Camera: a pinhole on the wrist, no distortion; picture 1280 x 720 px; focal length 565.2 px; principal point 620.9 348.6 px. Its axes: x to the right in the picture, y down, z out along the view. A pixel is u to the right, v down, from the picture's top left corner.
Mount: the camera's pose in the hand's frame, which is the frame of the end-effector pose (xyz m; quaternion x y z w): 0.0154 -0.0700 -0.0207 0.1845 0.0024 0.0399 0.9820
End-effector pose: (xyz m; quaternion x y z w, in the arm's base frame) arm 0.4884 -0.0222 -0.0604 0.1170 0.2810 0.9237 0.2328
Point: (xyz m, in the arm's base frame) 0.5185 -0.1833 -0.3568
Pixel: behind the camera
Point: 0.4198 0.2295 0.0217
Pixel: 1144.7 385.9
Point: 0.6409 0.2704 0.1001
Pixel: 631.0 383.5
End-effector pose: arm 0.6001 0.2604 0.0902 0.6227 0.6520 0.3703 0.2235
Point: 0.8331 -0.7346 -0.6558
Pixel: outside the picture
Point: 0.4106 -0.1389 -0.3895
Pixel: outside the picture
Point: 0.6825 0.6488 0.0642
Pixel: outside the picture
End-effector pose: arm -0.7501 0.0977 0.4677 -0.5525 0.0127 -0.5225 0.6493
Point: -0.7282 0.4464 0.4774
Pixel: 88.8 670.0
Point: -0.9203 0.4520 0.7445
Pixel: 304.8 92.2
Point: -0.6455 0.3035 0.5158
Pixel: outside the picture
